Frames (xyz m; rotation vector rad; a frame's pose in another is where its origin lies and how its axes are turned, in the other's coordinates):
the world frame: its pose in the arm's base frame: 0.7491 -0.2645 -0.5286 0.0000 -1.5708 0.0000
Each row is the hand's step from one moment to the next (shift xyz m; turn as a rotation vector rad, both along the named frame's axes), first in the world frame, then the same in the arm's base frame.
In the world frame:
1: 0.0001 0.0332 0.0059 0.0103 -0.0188 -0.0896
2: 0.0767 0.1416 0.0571 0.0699 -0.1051 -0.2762
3: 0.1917 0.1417 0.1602 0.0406 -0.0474 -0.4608
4: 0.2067 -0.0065 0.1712 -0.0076 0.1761 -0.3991
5: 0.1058 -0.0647 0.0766 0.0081 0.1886 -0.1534
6: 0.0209 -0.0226 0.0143 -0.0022 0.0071 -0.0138
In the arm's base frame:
1: -0.0059 0.0332 0.0001 0.0896 -0.0188 0.0103
2: -0.0571 0.1416 0.0767 0.2762 -0.1051 0.0699
3: -0.1602 0.1417 0.1917 0.4608 -0.0474 0.0406
4: -0.1712 -0.0065 0.2067 0.3991 0.1761 -0.0076
5: -0.0766 -0.0647 0.1058 0.1534 0.1886 0.0081
6: -0.0143 -0.0226 0.0209 0.0138 0.0071 -0.0022

